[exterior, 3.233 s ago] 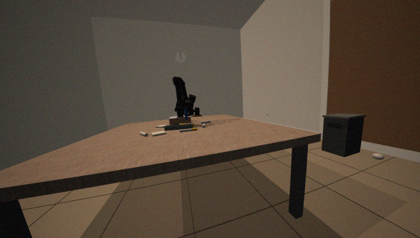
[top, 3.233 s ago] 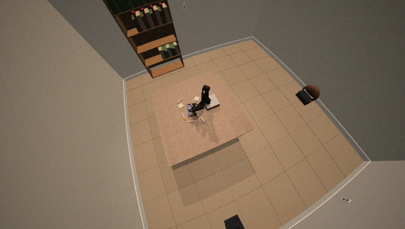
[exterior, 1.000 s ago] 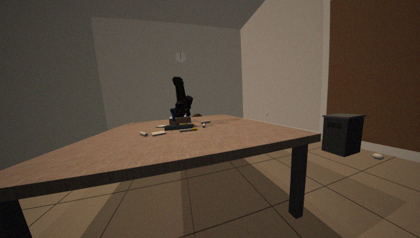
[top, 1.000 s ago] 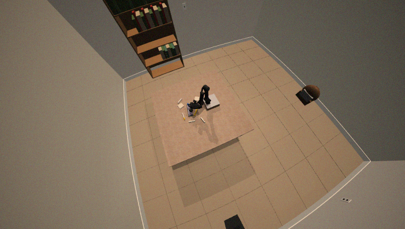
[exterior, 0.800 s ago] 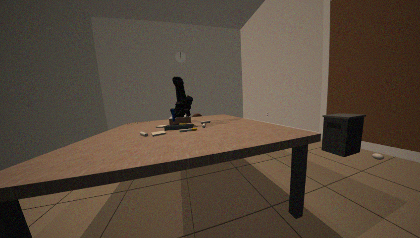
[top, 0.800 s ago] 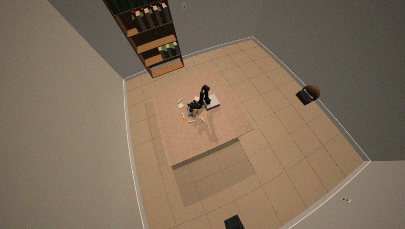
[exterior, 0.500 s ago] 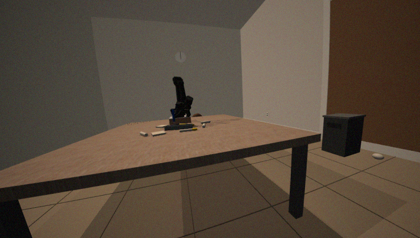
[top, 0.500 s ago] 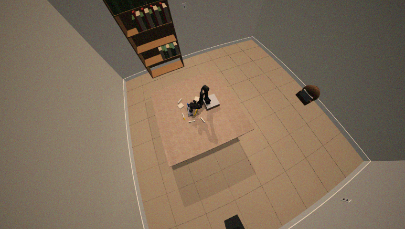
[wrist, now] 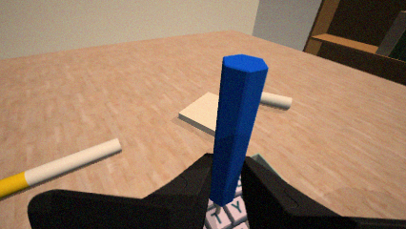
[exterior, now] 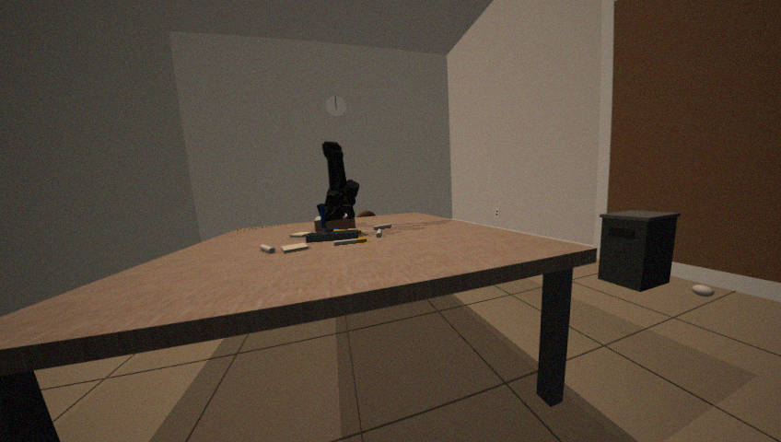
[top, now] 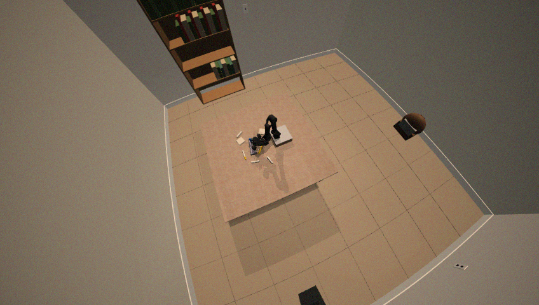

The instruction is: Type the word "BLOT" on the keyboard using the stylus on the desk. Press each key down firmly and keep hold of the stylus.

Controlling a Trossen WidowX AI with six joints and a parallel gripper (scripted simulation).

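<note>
Right now my gripper tip is 90 mm past the yellow pen, 90 mm to the right of it and 70 mm above it. Round my gripper tip: blue stylus (20 mm below); then cream pad (120 mm ahead, 90 mm to the right, 80 mm below).
</note>
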